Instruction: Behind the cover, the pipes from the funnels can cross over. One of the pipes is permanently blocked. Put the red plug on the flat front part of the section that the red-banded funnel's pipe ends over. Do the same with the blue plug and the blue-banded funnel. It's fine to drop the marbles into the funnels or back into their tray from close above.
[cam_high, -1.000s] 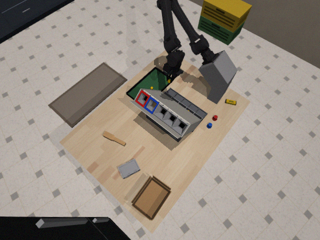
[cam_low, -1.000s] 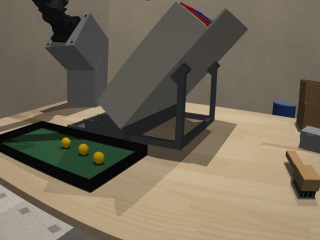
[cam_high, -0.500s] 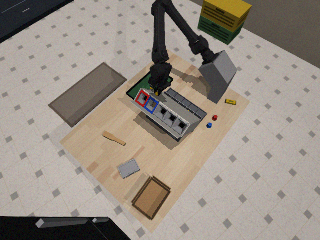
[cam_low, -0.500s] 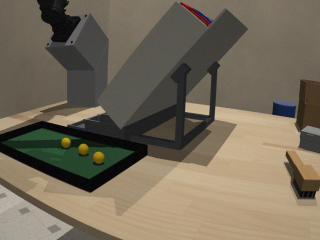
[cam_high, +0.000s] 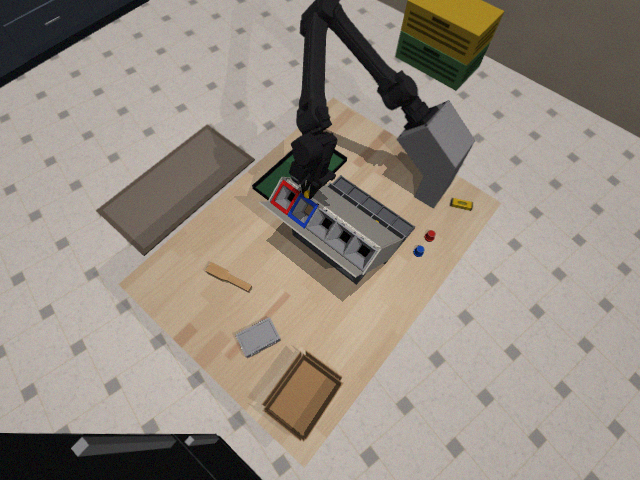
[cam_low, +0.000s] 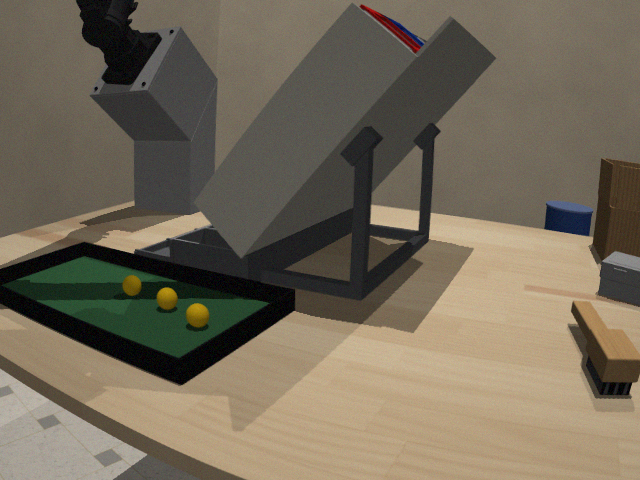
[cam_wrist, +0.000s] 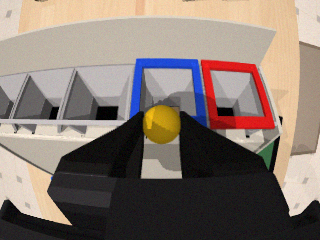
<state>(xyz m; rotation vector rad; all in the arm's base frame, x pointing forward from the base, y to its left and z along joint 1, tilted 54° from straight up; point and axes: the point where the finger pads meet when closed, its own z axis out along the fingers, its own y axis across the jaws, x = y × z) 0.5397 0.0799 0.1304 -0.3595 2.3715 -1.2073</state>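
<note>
Right now the blue band is 2 cm ahead of my hand, 1 cm to the right of it and 8 cm below it. The rest, counted from my hand: sloped grey cover (13 cm behind, 7 cm to the left, 19 cm below); grey box (37 cm ahead, 10 cm to the left, 38 cm below); green marble tray (25 cm behind, 27 cm to the right, 39 cm below).
</note>
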